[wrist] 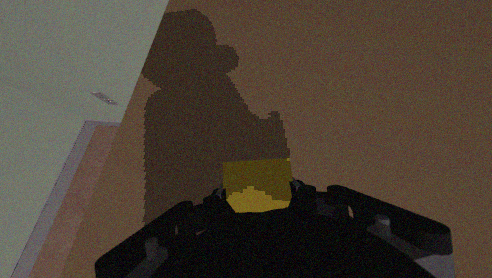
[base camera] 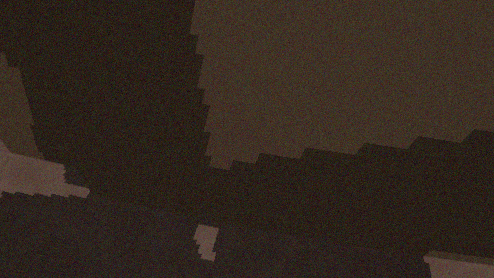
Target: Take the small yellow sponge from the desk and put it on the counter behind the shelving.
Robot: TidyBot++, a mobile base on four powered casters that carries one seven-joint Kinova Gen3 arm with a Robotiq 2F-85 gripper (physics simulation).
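Places are measured from the arm's base along level axes (x ahead, y left, z up), in millimetres.
Pixels of known places: gripper, between the fingertips: (wrist: pixel 257 188).
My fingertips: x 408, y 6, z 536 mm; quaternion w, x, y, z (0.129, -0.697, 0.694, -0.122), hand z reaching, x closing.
Behind a point stands the place of what it marks.
The small yellow sponge (wrist: pixel 256 175) {x 419, y 6, z 561 mm} is between the two black fingertips in the wrist view, at the lower middle. My gripper (wrist: pixel 257 188) {x 408, y 6, z 536 mm} is shut on it, with one finger at its left side and one at its right. Behind the sponge is a broad flat brown top (wrist: pixel 390 100) {x 502, y -181, z 513 mm} with the dark shadow of the arm on it. The frames do not show for certain whether this top is the counter or the desk, and the height of the sponge over it is hard to judge. The sponge and the gripper do not show in the base view.
The brown top's left edge slants down the wrist view. Beyond it are a pale green wall (wrist: pixel 60 45) {x 963, y 639, z 338 mm} with a small plate (wrist: pixel 104 98) {x 985, y 791, z 13 mm}, a grey skirting strip (wrist: pixel 62 175) {x 660, y 1344, z -325 mm} and reddish floor (wrist: pixel 60 235) {x 277, y 1323, z -396 mm}. The base view shows a dark, shadowed brown surface (base camera: pixel 350 65) {x 227, y -53, z -112 mm} and pale lit patches.
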